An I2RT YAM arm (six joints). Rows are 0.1 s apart.
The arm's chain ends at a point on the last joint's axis. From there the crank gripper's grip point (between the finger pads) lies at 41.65 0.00 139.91 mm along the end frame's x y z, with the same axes.
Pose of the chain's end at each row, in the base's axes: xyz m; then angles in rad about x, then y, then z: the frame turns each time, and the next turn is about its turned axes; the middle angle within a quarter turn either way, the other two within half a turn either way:
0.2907, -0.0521, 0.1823, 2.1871, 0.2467, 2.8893
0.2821, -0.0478, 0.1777, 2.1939, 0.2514, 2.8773
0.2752, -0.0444, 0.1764, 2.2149, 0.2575, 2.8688
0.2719, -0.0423, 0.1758, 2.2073, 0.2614, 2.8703
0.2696, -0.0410, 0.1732, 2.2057, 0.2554, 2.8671
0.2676, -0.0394, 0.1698, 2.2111, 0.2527, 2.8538
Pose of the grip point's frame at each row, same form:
0.2858, -0.1769, 0.1067, 2.1871, 0.2467, 2.8893
0.2780, -0.1723, 0.1016, 2.1939, 0.2514, 2.8773
0.2720, -0.1675, 0.0980, 2.2149, 0.2575, 2.8688
0.2693, -0.1660, 0.0983, 2.2073, 0.2614, 2.8703
0.2662, -0.1648, 0.0960, 2.2057, 0.2554, 2.8671
0.2639, -0.1631, 0.0924, 2.2111, 0.2527, 2.8538

